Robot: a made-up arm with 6 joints. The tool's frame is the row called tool. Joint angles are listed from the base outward.
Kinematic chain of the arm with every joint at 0, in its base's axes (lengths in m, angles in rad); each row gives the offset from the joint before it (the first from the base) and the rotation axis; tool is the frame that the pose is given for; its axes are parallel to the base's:
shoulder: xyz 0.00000 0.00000 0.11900 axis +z
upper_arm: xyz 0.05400 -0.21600 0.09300 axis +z
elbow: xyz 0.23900 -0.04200 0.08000 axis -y
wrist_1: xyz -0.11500 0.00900 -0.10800 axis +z
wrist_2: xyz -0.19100 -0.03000 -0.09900 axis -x
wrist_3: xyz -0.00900 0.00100 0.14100 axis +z
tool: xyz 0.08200 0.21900 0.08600
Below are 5 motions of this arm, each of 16 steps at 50 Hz.
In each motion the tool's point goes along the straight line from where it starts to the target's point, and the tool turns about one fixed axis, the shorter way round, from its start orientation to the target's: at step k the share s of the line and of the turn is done. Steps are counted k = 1, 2, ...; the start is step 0. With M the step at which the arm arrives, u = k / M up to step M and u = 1 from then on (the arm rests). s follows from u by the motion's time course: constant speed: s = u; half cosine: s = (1 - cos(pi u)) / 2; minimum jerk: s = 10 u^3 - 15 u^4 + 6 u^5.
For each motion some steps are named. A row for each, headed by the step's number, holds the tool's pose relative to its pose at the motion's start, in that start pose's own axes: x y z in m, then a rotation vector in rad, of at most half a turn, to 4 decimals.
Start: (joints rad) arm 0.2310 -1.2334 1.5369 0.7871 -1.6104 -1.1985
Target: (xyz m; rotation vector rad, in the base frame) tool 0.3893 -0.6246 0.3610 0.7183 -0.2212 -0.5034
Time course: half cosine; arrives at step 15
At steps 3, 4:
3: 0.0106 0.0097 -0.0143 -0.0004 0.0234 0.0003
4: 0.0184 0.0167 -0.0248 -0.0007 0.0406 0.0006

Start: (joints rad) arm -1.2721 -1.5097 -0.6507 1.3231 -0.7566 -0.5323
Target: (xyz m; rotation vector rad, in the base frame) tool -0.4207 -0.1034 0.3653 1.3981 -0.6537 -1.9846
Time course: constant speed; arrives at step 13
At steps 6, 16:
6: -0.0107 -0.0065 -0.0114 0.0178 -0.1240 -0.0543
16: -0.0232 -0.0141 -0.0246 0.0386 -0.2687 -0.1176

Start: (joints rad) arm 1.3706 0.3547 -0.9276 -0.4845 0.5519 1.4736
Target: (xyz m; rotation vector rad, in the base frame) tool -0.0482 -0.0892 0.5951 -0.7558 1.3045 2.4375
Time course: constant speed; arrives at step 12
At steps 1, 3, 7, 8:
1: -0.0035 0.0002 -0.0008 0.0067 -0.0256 0.0017
3: -0.0104 0.0006 -0.0023 0.0200 -0.0768 0.0052
7: -0.0243 0.0015 -0.0055 0.0467 -0.1792 0.0122
8: -0.0278 0.0017 -0.0063 0.0533 -0.2048 0.0139

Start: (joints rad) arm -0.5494 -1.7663 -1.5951 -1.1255 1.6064 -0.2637
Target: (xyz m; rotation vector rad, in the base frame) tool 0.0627 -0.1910 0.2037 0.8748 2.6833 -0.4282
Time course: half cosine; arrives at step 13
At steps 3, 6, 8, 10, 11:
3: 0.0086 -0.0065 0.0060 0.0239 0.0121 0.0134
6: 0.0300 -0.0227 0.0209 0.0838 0.0422 0.0468
8: 0.0461 -0.0349 0.0322 0.1290 0.0650 0.0721
10: 0.0596 -0.0451 0.0415 0.1665 0.0838 0.0930
11: 0.0642 -0.0486 0.0448 0.1796 0.0904 0.1003

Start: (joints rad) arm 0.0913 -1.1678 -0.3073 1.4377 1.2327 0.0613
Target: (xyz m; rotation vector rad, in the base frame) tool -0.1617 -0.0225 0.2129 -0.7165 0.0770 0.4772
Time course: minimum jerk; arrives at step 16
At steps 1, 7, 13, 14, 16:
1: 0.0000 -0.0002 0.0002 0.0005 0.0002 0.0002
7: -0.0017 -0.0305 0.0431 0.0928 0.0343 0.0424
13: -0.0041 -0.0754 0.1069 0.2299 0.0850 0.1051
14: -0.0043 -0.0780 0.1105 0.2378 0.0879 0.1087
16: -0.0043 -0.0793 0.1123 0.2417 0.0894 0.1104

